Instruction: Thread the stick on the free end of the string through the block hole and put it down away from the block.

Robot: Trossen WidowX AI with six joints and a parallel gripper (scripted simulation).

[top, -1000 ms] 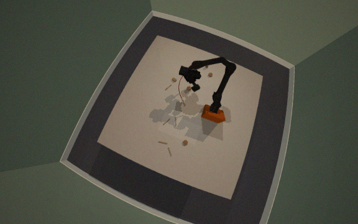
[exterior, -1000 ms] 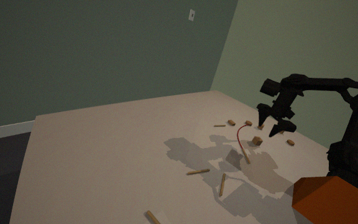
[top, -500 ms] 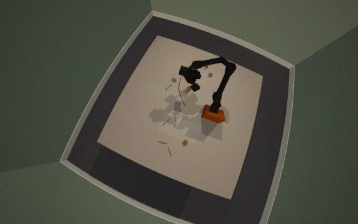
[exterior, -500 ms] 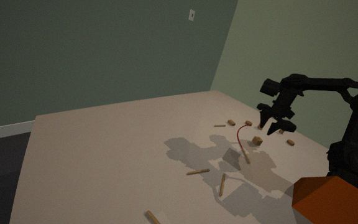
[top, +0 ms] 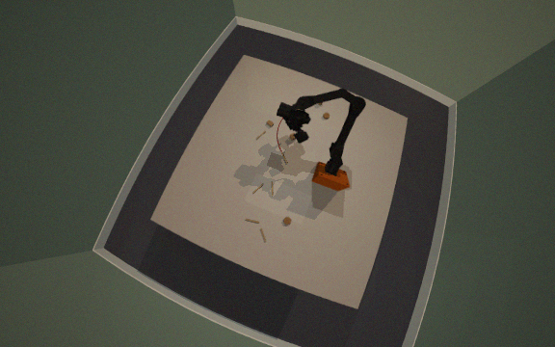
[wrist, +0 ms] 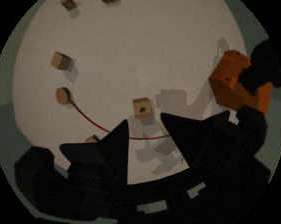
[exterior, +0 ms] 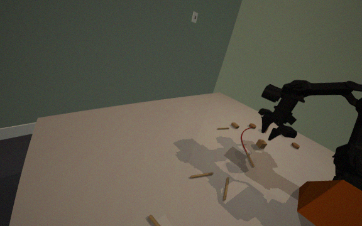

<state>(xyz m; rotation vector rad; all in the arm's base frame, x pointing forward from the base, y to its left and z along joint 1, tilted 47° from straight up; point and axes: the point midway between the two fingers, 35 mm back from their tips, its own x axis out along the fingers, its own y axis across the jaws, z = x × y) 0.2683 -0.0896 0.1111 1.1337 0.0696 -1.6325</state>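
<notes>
My gripper tip is 4 cm above the small wooden block. The rest, counted from my gripper tip: thin wooden stick 13 cm to the left, 6 cm below; then round button 16 cm to the right, 10 cm ahead, 5 cm below.
</notes>
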